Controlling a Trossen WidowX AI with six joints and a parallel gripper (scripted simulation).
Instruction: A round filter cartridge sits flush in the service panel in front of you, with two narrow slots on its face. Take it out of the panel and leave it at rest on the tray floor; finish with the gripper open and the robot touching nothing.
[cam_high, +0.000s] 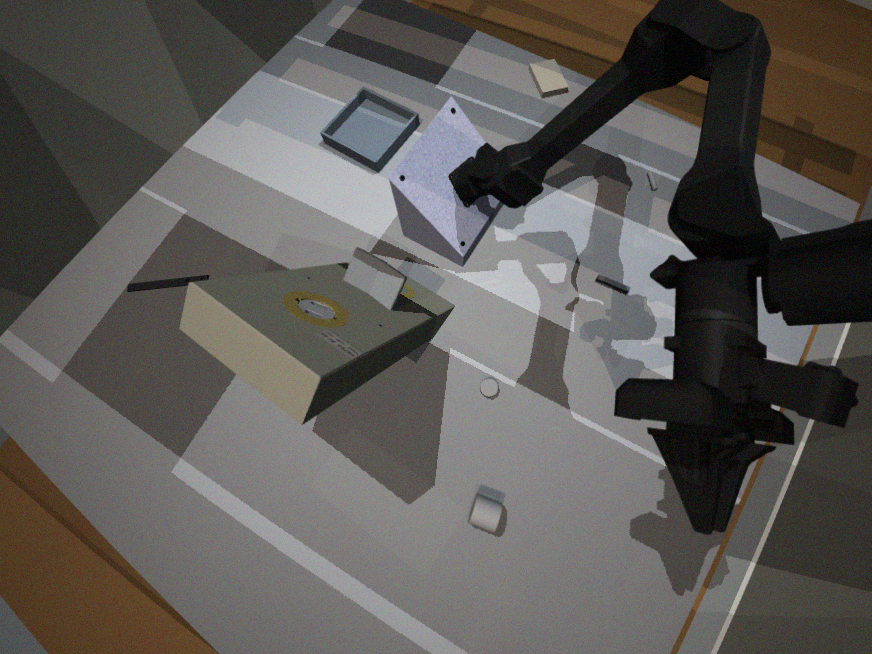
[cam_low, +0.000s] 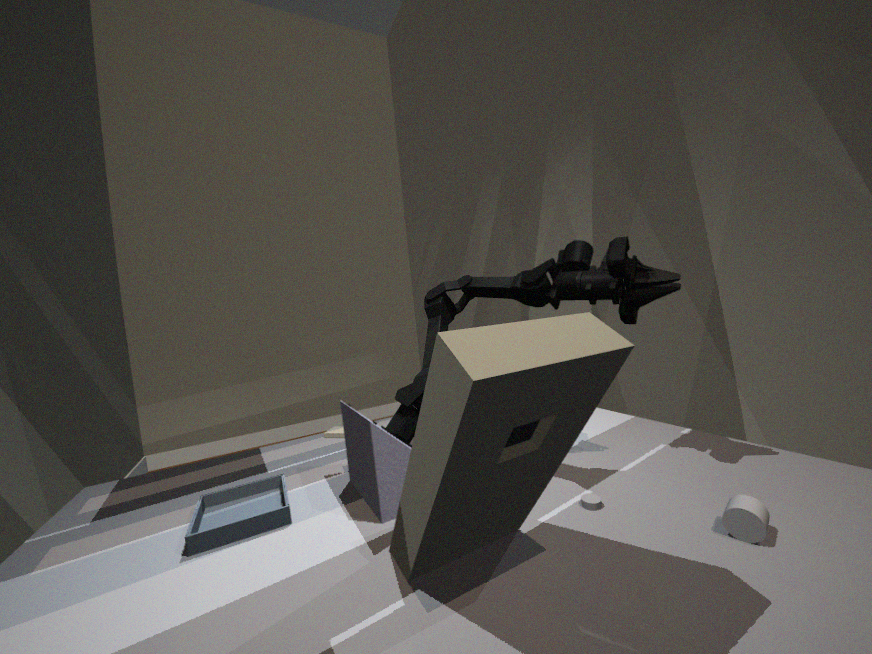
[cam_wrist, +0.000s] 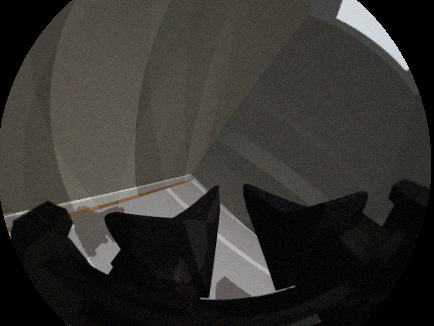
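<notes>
Now: the round grey filter cartridge 80 mm ahead of my gripper tip, 410 mm to the right of it and 120 mm below it. Also, from my gripper tip: service panel 30 mm ahead, 420 mm to the right, 190 mm below; then dark tray 300 mm behind, 740 mm to the right, 330 mm below; then cream block 660 mm behind, 530 mm to the right, 340 mm below.
</notes>
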